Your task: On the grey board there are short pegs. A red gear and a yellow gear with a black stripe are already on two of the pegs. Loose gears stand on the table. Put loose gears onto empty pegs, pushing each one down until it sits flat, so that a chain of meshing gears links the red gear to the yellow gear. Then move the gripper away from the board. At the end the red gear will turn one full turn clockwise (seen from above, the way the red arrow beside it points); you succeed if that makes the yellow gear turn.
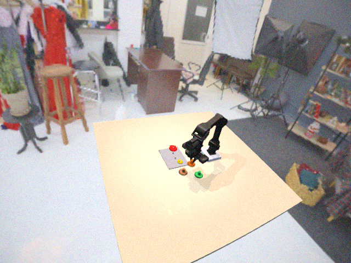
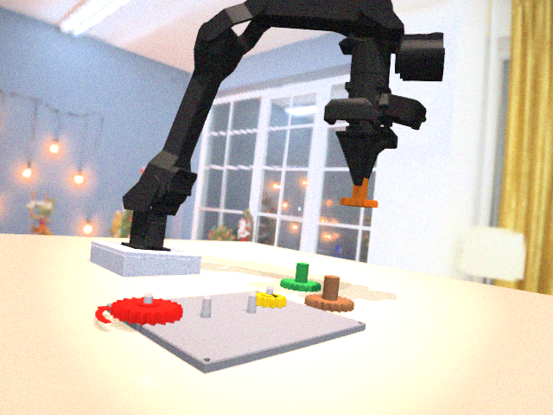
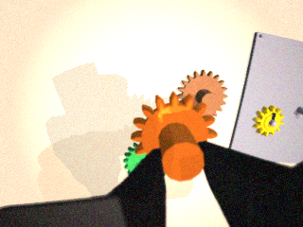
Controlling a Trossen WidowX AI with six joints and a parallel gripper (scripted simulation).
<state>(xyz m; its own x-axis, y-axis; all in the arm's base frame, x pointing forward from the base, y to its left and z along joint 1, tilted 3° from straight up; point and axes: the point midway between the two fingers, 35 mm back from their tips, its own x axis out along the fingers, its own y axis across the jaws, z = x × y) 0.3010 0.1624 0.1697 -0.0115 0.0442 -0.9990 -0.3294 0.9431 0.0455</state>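
Right now the red gear is 30 cm to the right of my gripper tip, 15 cm below it and 1 cm behind it. Also, from my gripper tip: orange gear 1 cm below; then green gear 15 cm below, 9 cm behind; then brown gear 15 cm below, 5 cm to the right, 1 cm ahead.
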